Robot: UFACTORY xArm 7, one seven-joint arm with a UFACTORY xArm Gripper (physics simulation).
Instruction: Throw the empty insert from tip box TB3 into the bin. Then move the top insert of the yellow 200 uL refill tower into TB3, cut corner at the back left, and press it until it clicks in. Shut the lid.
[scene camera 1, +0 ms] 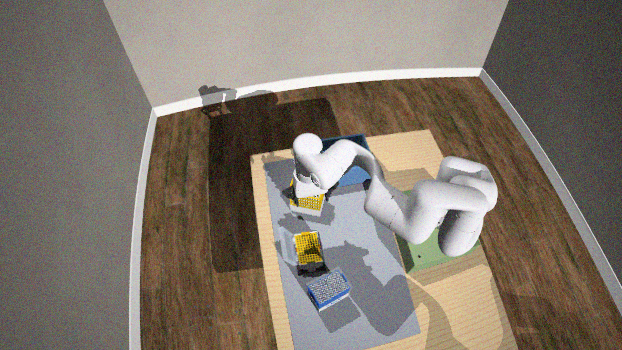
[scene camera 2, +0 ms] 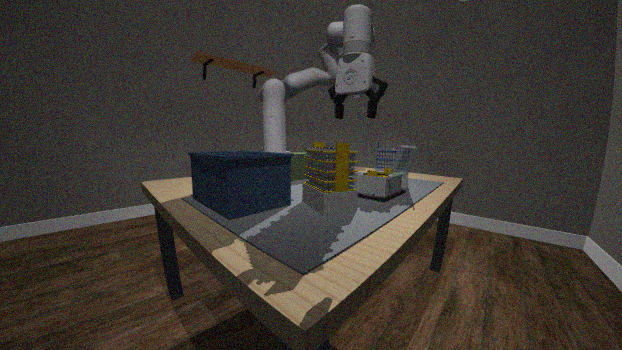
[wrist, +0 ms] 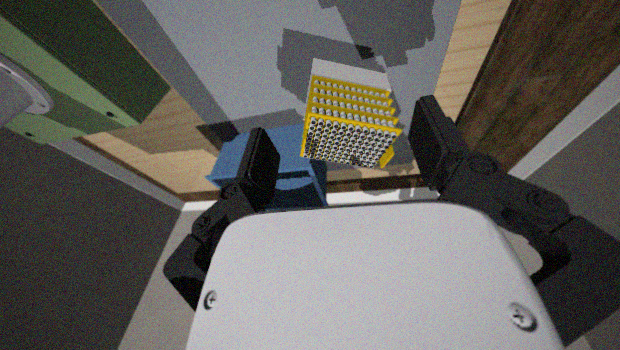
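My gripper (scene camera 1: 311, 195) (scene camera 2: 355, 115) (wrist: 336, 131) is open and empty, high above the yellow refill tower (scene camera 1: 309, 203) (scene camera 2: 343, 167) (wrist: 350, 141). The tower is a stack of yellow inserts with tips on a pale base. In scene camera 1 the wrist hides part of it. TB3 (scene camera 2: 374, 186) stands beyond the tower in scene camera 2. A yellow insert (scene camera 1: 307, 246) (scene camera 2: 378, 172) with empty holes sits in TB3. Its clear lid (scene camera 1: 288, 247) (scene camera 2: 404, 161) stands open. The blue bin (scene camera 1: 356, 176) (scene camera 2: 240, 185) (wrist: 288, 142) stands beside the tower; the arm partly covers it in scene camera 1.
A blue tip rack (scene camera 1: 329, 290) (scene camera 2: 386, 158) stands on the grey mat (scene camera 1: 350, 215) on the far side of TB3 from the tower. The arm is mounted on a green base (scene camera 1: 424, 252) (wrist: 65, 115). A wooden shelf (scene camera 2: 232, 64) is on the wall.
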